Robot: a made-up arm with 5 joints.
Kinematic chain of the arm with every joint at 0, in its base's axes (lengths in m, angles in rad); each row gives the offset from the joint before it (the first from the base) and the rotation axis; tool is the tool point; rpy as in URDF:
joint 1: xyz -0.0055 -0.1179 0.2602 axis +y
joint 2: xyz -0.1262 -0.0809 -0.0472 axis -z
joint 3: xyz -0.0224 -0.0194 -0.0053 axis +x
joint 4: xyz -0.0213 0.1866 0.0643 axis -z
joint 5: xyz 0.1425 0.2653 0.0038 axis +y
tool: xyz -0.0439 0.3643 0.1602 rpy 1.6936 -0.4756 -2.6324
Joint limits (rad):
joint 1: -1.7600..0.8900
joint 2: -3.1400..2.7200
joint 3: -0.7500..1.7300
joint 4: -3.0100..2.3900
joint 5: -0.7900..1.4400
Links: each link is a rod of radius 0.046 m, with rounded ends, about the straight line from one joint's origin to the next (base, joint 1, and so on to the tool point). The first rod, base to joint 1, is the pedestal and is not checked.
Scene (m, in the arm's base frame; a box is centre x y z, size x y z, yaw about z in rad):
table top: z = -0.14
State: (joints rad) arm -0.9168 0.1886 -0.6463 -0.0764 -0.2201
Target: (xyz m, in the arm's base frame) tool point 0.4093 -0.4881 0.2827
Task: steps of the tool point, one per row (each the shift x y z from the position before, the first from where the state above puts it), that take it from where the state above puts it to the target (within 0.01 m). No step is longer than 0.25 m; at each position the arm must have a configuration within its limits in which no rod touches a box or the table.
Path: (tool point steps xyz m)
1: 0.1287 -0.0950 0.1233
2: 0.1122 -0.1614 0.0732
3: 0.0666 -0.2050 0.0285
4: 0.0018 -0.2196 0.0027
5: -0.0660 -0.2039 0.0029
6: -0.1197 -0.1600 0.0274

